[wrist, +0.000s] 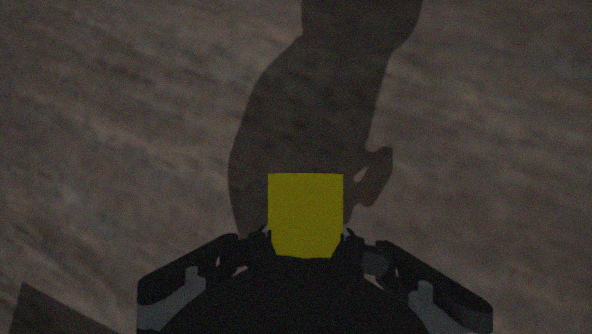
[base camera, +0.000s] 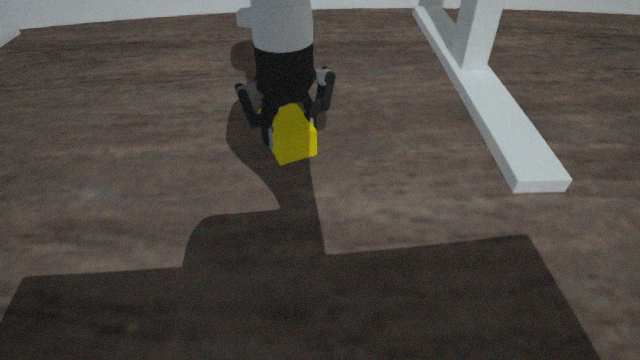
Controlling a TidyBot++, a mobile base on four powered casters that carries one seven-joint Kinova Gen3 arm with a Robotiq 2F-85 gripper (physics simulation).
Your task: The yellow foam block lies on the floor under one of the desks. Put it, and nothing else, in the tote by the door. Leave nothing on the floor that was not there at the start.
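Places are measured from the arm's base along level axes (x ahead, y left, z up), in metres.
Pixels of known places: gripper, between the fingertips: (wrist: 305,231) (base camera: 290,140).
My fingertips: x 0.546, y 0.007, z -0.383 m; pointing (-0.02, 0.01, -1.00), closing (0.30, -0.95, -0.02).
For each thing: its top centre in the pictures, then the offset to it from my fingertips. "*": a spot on its surface instead. Level surfaces: height alone.
- yellow foam block, centre of its top: (wrist: 304,231) (base camera: 286,119) 0.011 m ahead, 0.003 m left, 0.032 m up
- white desk leg, a spot on its surface: (base camera: 479,35) * 0.170 m ahead, 0.358 m right, 0.082 m up
- long flat foot, a spot on its surface: (base camera: 515,130) * 0.028 m back, 0.348 m right, 0.012 m up
- brown floor, height of its surface: 0.013 m down
The yellow foam block (base camera: 294,135) (wrist: 305,215) is between the fingers of my gripper (base camera: 291,134) (wrist: 305,231), low at the floor. The fingers press on its two opposite sides, so the gripper is shut on it. In the base camera view the block is left of the middle, with its near end sticking out toward the camera. The gripper hides part of the block in both views. I cannot tell whether the block touches the floor. The tote does not show in either view.
A white desk leg (base camera: 479,35) with a long flat foot (base camera: 515,130) stands on the floor to the right of the gripper. A pale wall (base camera: 125,9) runs along the back. Dark shadows of the robot and arm fall across the brown floor (base camera: 125,190) (wrist: 490,125).
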